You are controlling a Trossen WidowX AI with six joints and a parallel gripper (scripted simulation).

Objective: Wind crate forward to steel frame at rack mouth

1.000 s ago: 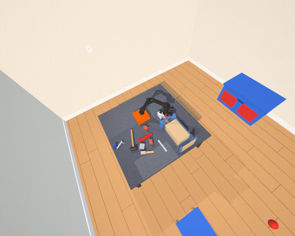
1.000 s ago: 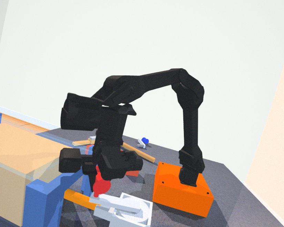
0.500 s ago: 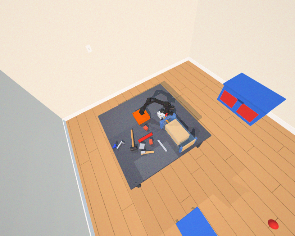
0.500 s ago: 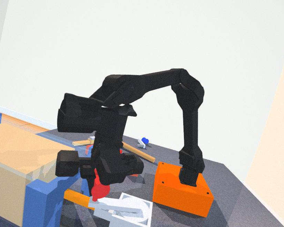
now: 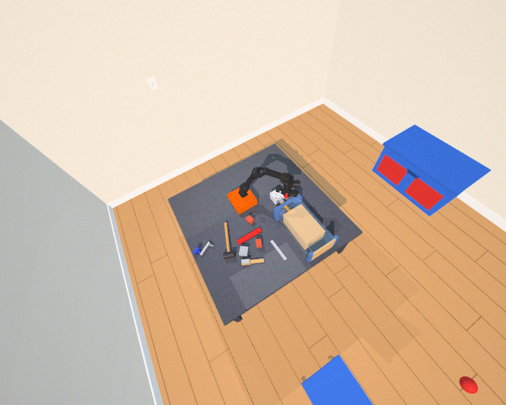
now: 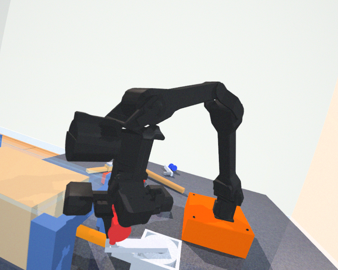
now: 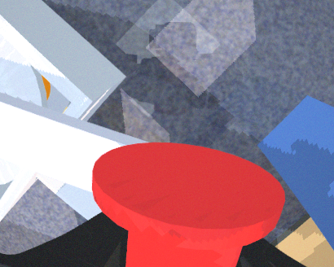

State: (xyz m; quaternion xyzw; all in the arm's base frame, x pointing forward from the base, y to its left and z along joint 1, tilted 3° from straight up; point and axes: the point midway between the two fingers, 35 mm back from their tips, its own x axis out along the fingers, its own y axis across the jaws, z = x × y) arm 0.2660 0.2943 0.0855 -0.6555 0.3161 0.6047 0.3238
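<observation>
Right now the winch handle is 30 mm behind my gripper tip, 20 mm to the right of it and 10 mm below it. Also, from my gripper tip: blue frame (70 mm ahead, 40 mm to the right, 10 mm below); then white winch (110 mm behind, 80 mm below, 50 mm to the right); then red knob (20 mm above).
</observation>
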